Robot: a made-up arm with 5 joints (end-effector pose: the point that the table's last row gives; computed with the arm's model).
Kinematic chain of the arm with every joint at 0, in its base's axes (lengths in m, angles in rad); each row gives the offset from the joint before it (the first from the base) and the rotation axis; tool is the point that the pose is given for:
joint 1: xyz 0 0 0.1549 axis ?
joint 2: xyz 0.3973 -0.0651 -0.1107 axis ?
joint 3: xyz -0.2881 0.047 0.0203 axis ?
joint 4: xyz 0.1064 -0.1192 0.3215 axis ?
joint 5: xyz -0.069 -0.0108 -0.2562 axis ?
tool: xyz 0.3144 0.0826 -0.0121
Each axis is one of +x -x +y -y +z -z.
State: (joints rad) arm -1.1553 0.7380 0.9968 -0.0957 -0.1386
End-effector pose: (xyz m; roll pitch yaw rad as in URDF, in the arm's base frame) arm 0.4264 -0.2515 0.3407 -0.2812 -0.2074 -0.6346
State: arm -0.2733 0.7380 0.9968 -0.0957 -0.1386
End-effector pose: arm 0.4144 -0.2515 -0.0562 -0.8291 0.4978 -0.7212
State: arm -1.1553 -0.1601 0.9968 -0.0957 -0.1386
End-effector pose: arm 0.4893 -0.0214 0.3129 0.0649 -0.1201 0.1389
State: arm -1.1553 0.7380 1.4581 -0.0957 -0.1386
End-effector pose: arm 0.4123 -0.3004 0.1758 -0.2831 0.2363 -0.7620
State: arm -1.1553 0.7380 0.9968 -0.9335 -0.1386
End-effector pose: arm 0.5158 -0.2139 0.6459 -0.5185 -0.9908 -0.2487
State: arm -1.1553 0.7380 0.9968 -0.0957 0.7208
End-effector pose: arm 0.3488 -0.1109 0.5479 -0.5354 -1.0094 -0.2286
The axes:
joint 1: +y
joint 2: -x
joint 3: +y
joint 4: +y
joint 5: -y

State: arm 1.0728 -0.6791 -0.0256 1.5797 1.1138
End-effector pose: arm 0.1926 -0.2313 -0.0013 1.6975 1.2635 1.0868
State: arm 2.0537 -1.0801 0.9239 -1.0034 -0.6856
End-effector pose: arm -0.5261 0.2176 -0.2839 -2.6023 0.6476 2.4601
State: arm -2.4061 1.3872 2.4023 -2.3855 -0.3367
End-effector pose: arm -0.1892 -0.7182 0.6384 1.4274 -0.7428 -2.6613
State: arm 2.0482 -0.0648 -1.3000 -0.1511 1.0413
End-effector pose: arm 0.2536 -0.0855 0.2141 -0.0330 -0.4448 -0.0434
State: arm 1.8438 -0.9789 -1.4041 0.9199 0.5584
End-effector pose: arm -0.0174 -0.2190 0.1214 -0.2878 0.6627 -1.1414
